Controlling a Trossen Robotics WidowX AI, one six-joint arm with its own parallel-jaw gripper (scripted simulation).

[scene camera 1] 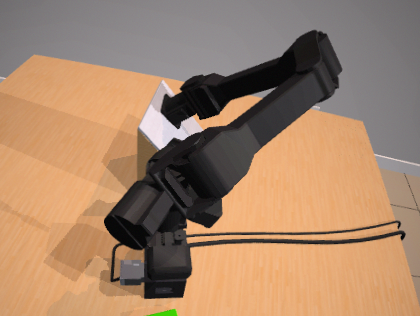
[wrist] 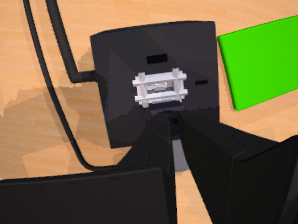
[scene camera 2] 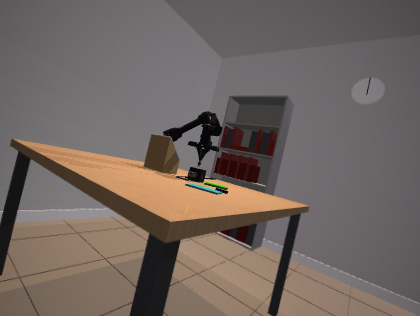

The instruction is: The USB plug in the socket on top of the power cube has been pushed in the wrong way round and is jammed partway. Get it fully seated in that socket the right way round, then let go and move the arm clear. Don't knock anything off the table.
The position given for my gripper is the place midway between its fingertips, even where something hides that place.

Note:
In view: my gripper (scene camera 1: 165, 248).
My gripper shows as well in the wrist view (wrist: 171, 122).

